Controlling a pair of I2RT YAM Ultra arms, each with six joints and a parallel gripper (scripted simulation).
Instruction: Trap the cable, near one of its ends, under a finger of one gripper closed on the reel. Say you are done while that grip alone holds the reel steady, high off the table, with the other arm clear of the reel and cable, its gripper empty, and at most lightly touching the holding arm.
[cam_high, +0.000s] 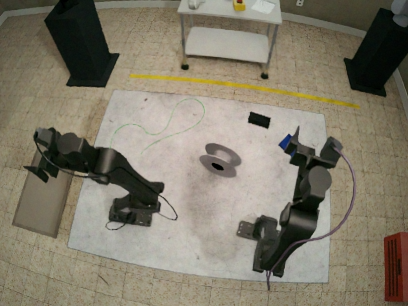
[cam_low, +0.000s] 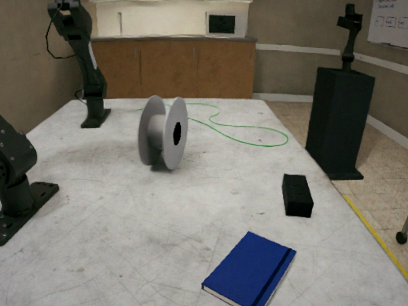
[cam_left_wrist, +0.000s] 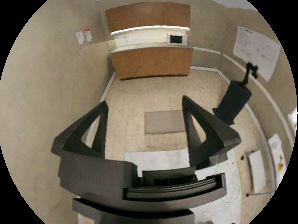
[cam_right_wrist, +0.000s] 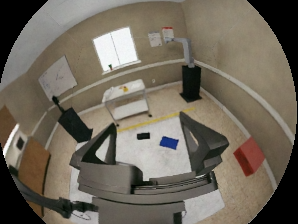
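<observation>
Now: right hand 500 mm above the grey reel, 240 mm to the right of it and 130 mm short of it. From my right hand the other things lie so: black block 570 mm below, 410 mm ahead, 70 mm to the left; then blue notebook 580 mm below, 280 mm ahead, 120 mm to the right.
</observation>
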